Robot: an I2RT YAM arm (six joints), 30 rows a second.
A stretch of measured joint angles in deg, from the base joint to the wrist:
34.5, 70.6, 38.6, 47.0, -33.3, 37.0
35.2, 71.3, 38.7, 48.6, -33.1, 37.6
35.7, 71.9, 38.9, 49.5, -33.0, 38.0
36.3, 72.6, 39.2, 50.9, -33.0, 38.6
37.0, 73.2, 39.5, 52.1, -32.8, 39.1
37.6, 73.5, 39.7, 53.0, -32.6, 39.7
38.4, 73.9, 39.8, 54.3, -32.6, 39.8
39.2, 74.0, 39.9, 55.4, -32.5, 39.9
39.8, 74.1, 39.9, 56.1, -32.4, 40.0
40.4, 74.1, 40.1, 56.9, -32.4, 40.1
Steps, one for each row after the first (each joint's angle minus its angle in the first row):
0.7, 0.7, 0.1, 1.6, 0.2, 0.6
1.2, 1.3, 0.3, 2.5, 0.3, 1.0
1.8, 2.0, 0.6, 3.9, 0.3, 1.6
2.5, 2.6, 0.9, 5.1, 0.5, 2.1
3.1, 2.9, 1.1, 6.0, 0.7, 2.7
3.9, 3.3, 1.2, 7.3, 0.7, 2.8
4.7, 3.4, 1.3, 8.4, 0.8, 2.9
5.3, 3.5, 1.3, 9.1, 0.9, 3.0
5.9, 3.5, 1.5, 9.9, 0.9, 3.1

